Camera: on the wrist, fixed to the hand. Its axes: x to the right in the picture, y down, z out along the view.
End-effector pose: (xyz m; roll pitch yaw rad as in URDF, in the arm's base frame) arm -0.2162 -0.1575 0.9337 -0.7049 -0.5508 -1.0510
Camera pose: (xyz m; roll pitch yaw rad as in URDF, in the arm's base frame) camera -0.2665 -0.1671 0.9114 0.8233 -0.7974 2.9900
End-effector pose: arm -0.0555 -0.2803 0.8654 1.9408 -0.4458 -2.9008
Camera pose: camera -0.0274 -0.3223 0.8417 1.7235 1.1137 -2.7123
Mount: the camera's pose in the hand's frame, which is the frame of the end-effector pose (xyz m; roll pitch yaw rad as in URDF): -0.0258 -0.0302 -0.0392 -0.0184 -0.2872 -1.5664
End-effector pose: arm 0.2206 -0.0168 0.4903 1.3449 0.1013 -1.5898
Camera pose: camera 0.2526 0.0121 0.4549 -0.2142 1.0495 2.9533
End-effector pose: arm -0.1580 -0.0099 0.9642 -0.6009 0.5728 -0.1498
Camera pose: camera -0.1946 -0.0520 0.9654 -0.8161 -0.7072 -1.1288
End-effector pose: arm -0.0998 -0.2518 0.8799 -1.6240 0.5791 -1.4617
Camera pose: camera -0.1375 -0.2520 0.9210 -2.0576 -0.9053 -0.8904
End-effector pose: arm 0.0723 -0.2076 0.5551 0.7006 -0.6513 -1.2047
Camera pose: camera 0.0777 -0.2156 0.5001 0.6781 0.3225 -2.5122
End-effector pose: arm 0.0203 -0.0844 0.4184 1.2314 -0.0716 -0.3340
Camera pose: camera 0.0076 -0.0515 0.3751 0.1103 0.9401 -1.7992
